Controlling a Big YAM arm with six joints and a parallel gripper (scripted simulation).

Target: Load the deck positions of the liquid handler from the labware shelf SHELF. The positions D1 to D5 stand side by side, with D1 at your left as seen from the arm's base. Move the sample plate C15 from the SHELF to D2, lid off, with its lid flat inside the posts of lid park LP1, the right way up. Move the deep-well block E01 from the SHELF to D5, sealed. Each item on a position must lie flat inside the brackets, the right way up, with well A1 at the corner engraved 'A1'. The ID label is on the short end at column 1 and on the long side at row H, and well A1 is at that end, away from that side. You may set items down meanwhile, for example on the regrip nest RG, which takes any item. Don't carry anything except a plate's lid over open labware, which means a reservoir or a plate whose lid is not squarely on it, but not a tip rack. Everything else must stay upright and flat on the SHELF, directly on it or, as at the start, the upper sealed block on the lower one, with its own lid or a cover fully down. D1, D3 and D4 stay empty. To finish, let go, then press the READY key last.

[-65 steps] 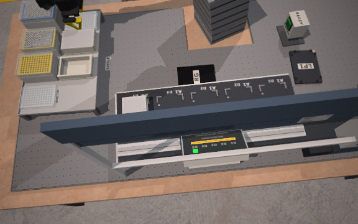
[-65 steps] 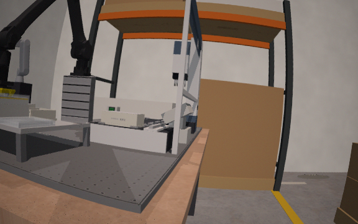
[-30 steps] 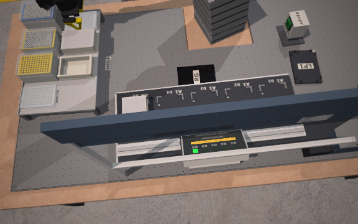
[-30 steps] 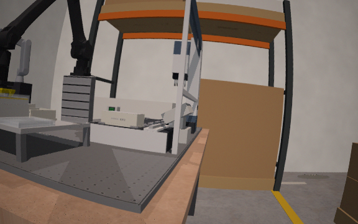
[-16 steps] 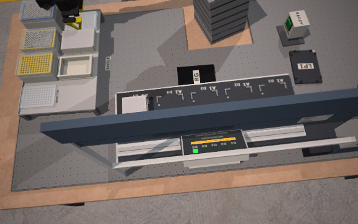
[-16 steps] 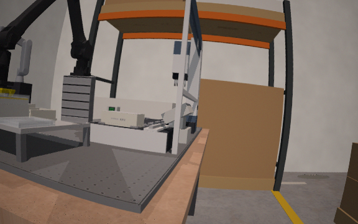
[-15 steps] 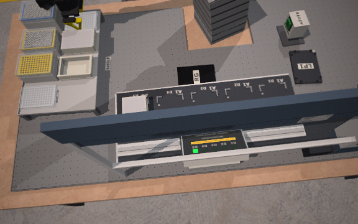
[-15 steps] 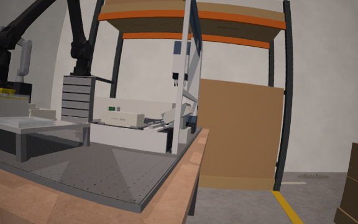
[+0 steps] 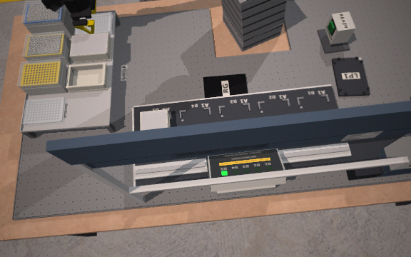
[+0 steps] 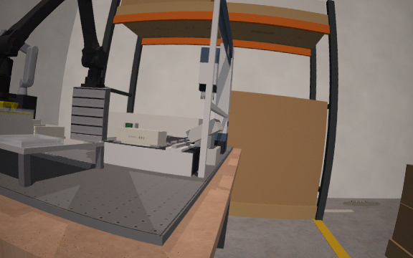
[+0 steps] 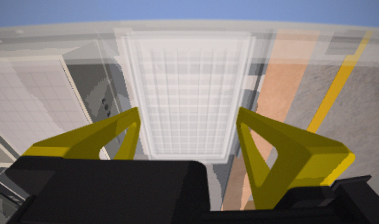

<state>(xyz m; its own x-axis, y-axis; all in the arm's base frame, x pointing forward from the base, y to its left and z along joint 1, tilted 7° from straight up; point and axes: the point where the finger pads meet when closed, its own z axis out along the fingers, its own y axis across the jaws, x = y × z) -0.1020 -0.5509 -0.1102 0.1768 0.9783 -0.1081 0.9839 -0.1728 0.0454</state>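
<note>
Right now my hand is 1 cm above the sample plate C15. From my hand the other things lie so: clear plate lid (1 cm below); shelf (15 cm ahead, 10 cm to the right, 2 cm below); shelf label (18 cm ahead, 8 cm below, 7 cm to the left).
</note>
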